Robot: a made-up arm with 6 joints.
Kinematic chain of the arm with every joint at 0, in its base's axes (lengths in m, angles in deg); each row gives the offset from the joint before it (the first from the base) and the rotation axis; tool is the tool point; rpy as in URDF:
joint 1: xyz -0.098 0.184 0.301 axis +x
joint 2: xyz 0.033 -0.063 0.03 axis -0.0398 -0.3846 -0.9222
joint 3: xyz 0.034 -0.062 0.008 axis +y
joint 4: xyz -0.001 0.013 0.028 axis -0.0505 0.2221 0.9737
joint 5: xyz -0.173 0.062 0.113 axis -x
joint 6: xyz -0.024 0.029 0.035 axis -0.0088 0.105 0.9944
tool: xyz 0.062 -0.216 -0.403 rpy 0 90 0
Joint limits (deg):
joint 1: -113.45..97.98
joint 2: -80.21..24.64
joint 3: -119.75..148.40
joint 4: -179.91..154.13
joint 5: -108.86..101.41
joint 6: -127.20..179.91
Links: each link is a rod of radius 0.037 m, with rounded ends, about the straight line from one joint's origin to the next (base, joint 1, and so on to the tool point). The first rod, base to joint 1, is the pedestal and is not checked.
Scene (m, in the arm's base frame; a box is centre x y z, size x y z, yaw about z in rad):
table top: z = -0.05
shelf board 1: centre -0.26 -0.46 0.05 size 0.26 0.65 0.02 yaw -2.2
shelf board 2: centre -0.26 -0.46 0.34 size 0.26 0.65 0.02 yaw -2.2
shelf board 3: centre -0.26 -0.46 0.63 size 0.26 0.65 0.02 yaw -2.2
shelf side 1: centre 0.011 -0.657 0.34 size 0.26 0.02 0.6 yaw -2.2
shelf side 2: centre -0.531 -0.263 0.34 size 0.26 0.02 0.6 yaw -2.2
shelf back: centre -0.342 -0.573 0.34 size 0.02 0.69 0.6 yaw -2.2
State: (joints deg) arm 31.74 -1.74 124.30 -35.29 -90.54 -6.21
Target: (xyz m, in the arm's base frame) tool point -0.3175 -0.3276 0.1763
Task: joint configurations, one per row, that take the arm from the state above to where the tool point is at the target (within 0.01 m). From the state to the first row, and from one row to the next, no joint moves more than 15 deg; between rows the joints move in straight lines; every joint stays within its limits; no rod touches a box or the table.
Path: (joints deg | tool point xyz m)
1: 42.78 -0.29 119.43 -21.45 -84.47 -6.85 | -0.1105 0.3746 0.5753
2: 53.82 1.16 114.55 -7.62 -78.40 -7.50 | -0.0947 0.2074 0.6430
3: 64.86 2.62 109.68 6.22 -72.32 -8.14 | -0.0990 0.0271 0.6214
4: 75.90 4.07 104.81 20.06 -66.25 -8.79 | -0.1230 -0.1195 0.5156
5: 86.94 5.52 99.93 33.90 -60.18 -9.43 | -0.1622 -0.1945 0.3531
6: 97.98 6.97 95.06 47.73 -54.11 -10.07 | -0.2091 -0.1787 0.1763
7: 94.01 11.39 88.47 53.51 -60.47 -22.74 | -0.2314 -0.2174 0.1749
8: 90.03 15.81 81.87 59.29 -66.84 -35.41 | -0.2579 -0.2559 0.1739
9: 86.06 20.22 75.28 65.07 -73.21 -48.08 | -0.2871 -0.2929 0.1739
10: 82.08 24.64 68.69 70.85 -79.57 -60.75 | -0.3175 -0.3276 0.1763

